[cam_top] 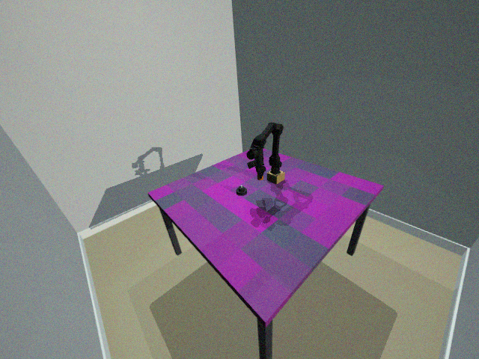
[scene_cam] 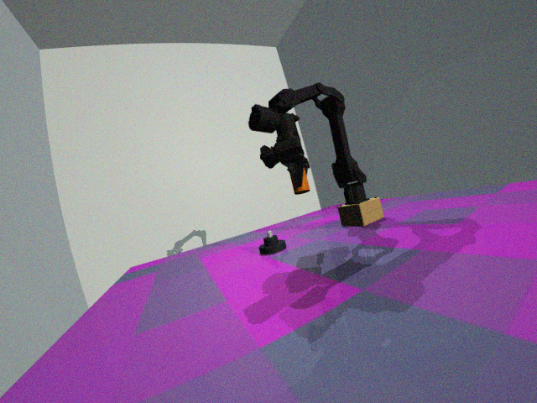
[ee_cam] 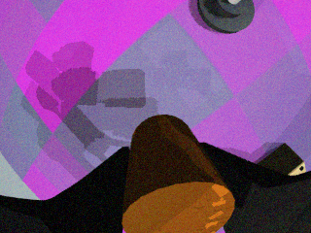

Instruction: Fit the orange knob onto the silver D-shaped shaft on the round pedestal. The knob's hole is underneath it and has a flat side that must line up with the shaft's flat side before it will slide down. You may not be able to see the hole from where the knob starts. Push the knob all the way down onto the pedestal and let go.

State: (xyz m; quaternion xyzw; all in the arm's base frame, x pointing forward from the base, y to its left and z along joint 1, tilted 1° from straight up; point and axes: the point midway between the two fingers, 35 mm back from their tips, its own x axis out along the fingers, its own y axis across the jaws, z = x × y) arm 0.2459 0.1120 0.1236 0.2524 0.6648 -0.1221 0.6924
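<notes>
Now: the orange knob 1 cm to the right of my gripper tip and 3 cm above it. From my gripper tip the other things lie so: round pedestal 8 cm ahead, 14 cm to the right, 13 cm below.
</notes>
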